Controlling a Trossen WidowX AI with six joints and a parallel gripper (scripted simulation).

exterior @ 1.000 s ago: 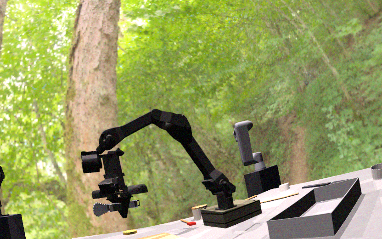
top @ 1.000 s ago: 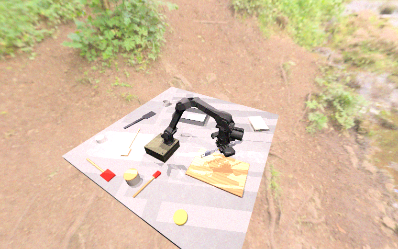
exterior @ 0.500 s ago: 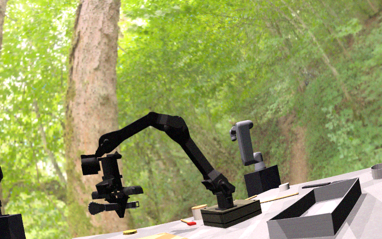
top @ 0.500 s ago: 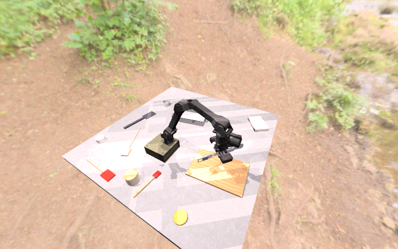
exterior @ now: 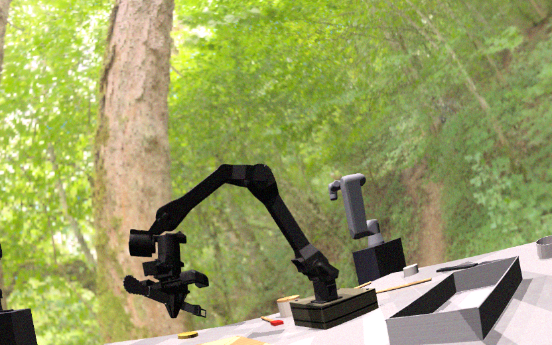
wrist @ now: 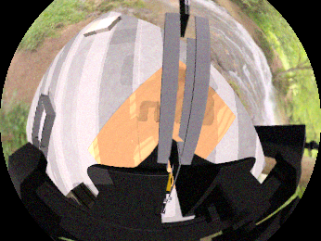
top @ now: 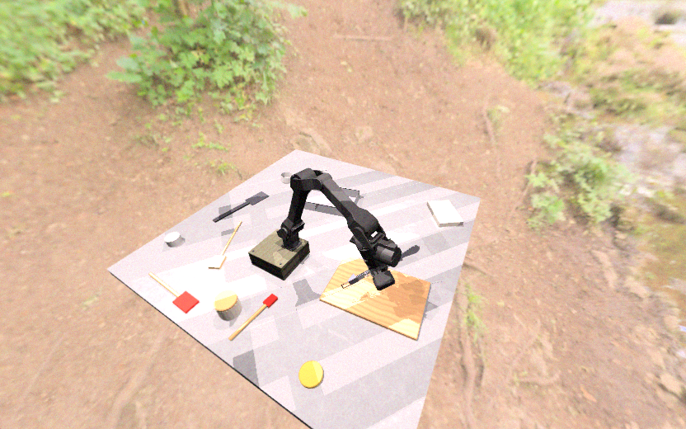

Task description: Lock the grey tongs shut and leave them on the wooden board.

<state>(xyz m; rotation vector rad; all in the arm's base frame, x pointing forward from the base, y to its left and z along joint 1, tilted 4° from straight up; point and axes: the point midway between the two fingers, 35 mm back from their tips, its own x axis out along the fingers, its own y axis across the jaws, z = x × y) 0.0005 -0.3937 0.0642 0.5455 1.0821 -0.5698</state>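
Now: gripper tip 11 cm above the wooden board and 1 cm to the right of it. Also, from my gripper tip: white block (59 cm ahead, 10 cm below, 9 cm to the right); roasting tin (48 cm to the left, 38 cm ahead, 9 cm below); yellow disc (36 cm behind, 11 cm below, 5 cm to the left).
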